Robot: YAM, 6 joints.
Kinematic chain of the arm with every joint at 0, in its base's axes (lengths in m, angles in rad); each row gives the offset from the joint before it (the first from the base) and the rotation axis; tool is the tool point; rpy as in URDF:
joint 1: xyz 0 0 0.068 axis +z
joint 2: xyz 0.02 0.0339 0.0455 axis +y
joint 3: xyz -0.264 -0.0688 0 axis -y
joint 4: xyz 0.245 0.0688 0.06 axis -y
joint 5: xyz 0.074 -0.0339 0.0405 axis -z
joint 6: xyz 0.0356 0 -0.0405 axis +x
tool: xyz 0 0 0 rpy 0 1.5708 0
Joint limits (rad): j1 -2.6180..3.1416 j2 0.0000..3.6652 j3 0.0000..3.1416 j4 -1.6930..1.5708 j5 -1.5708..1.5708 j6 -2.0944..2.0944
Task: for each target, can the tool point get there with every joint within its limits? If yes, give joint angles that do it. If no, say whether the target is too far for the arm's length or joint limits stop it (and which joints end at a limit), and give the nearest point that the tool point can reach.
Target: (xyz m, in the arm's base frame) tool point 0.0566 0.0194 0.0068
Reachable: yes | joints 0.3281 2.7095 0.5262 -1.1206 -0.0041 0.6773
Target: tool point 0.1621 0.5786 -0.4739
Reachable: no: too far | nearest point 0.1268 0.4526 -0.3047 | short by 0.214 m
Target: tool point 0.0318 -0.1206 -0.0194
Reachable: yes | joints -1.3279 2.4620 0.6450 -0.8851 -0.0513 -0.1252
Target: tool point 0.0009 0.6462 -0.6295
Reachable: no: too far | nearest point 0.0006 0.4460 -0.3218 | short by 0.367 m
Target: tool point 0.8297 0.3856 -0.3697
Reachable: no: too far | nearest point 0.5175 0.2405 -0.1838 | short by 0.391 m
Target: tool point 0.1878 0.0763 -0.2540
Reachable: yes | joints 0.2814 3.3855 1.6298 -0.8554 -0.6355 -0.3553
